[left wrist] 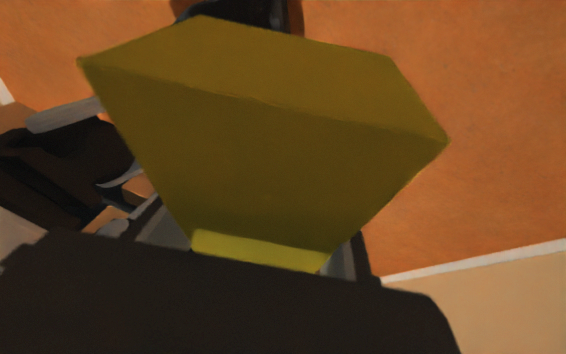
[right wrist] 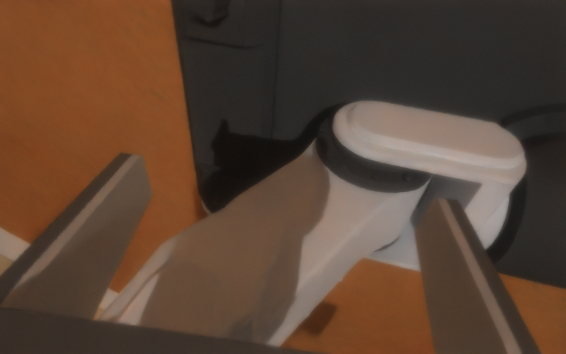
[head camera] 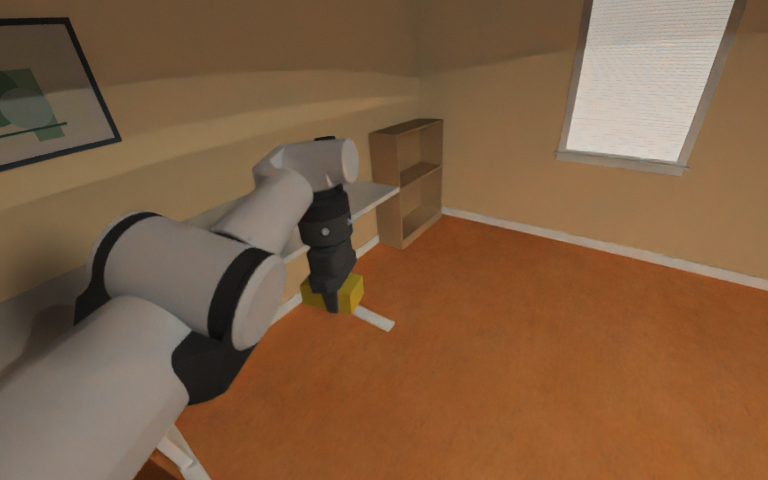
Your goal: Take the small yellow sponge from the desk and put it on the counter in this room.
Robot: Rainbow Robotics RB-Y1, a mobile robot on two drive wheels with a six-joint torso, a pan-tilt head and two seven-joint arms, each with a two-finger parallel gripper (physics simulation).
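Frame: origin at the robot's base, x ahead, y left, z up, level; centimetres.
Seen in the pictures: left gripper, fingertip midpoint: (head camera: pixel 340 300); right gripper, fingertip midpoint: (right wrist: pixel 285 194).
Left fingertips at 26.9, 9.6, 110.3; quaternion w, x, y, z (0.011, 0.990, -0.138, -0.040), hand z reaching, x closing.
Observation:
A point is followed by its place in that frame, as x, y, z.
The yellow sponge (head camera: pixel 352 294) @[24.0, 6.6, 114.1] (left wrist: pixel 270 165) @[29.0, 14.0, 114.9] is a block held in my left gripper (head camera: pixel 333 305) @[26.9, 9.6, 110.3], which points down. In the left wrist view the sponge fills the middle of the picture, and the fingers are mostly hidden behind it. In the head view it hangs in the air in front of the desk. The white desk (head camera: pixel 370 196) @[116.1, 5.8, 95.0] stands along the wall, partly hidden by my left arm. My right gripper (right wrist: pixel 285 194) @[-16.3, -21.0, 53.5] is open, with its two fingers wide apart and nothing between them. The counter does not show in the head view.
A brown bookshelf (head camera: pixel 386 192) @[216.7, -6.9, 52.0] stands at the far end of the desk, near the room corner. A white desk foot (head camera: pixel 376 319) lies on the orange floor (head camera: pixel 538 350) @[87.5, -85.6, 0.0]. A window (head camera: pixel 642 79) @[186.1, -187.8, 139.2] is in the wall at right, and a framed picture (head camera: pixel 90 84) @[100.7, 106.9, 158.9] hangs at left.

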